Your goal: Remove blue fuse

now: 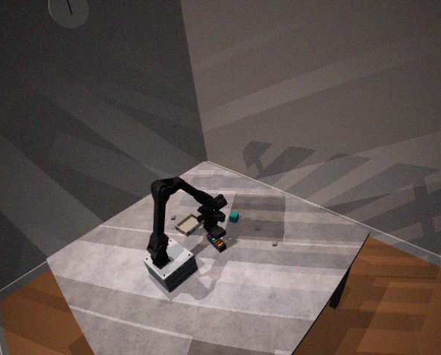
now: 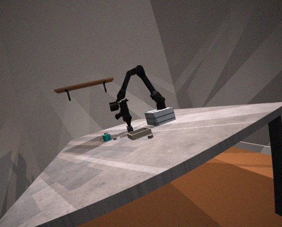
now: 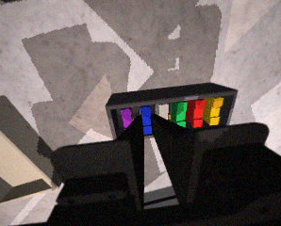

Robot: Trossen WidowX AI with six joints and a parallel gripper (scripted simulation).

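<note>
Right now the white fuse is 2 cm to the right of my gripper tip and 1 cm below it. The rest, counted from my gripper tip: green fuse (1 cm behind, 3 cm to the right, 1 cm below); purple fuse (2 cm to the left, 1 cm below); blue fuse (1 cm below).
</note>
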